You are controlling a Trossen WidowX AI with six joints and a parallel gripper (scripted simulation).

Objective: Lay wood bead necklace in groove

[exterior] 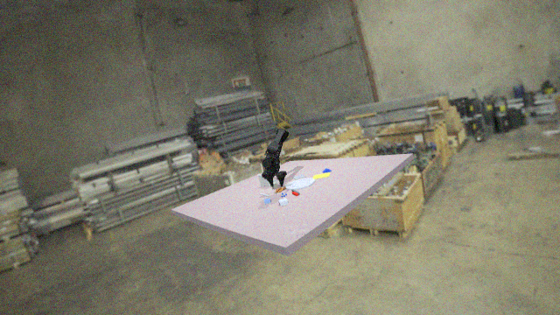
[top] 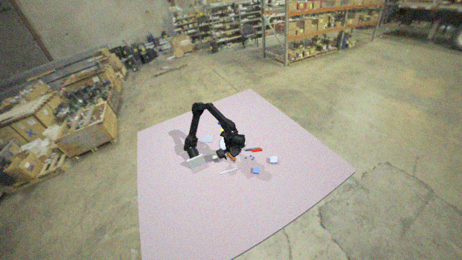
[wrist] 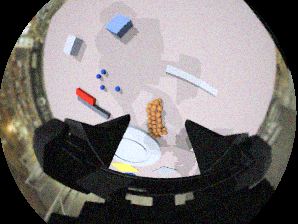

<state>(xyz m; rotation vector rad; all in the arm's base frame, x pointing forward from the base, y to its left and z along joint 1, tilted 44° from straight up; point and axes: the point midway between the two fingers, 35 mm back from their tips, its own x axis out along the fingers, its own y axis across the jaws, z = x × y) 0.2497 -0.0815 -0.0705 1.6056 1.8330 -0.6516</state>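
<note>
My gripper tip is 80 mm to the left of the white stick, 60 mm past it and 30 mm above it. Also, from my gripper tip: cream cube (110 mm behind, 50 mm to the left, 20 mm below); then red-handled tool (170 mm ahead, 30 mm below, 10 mm to the left); then blue block (160 mm to the right, 100 mm ahead, 30 mm below).
</note>
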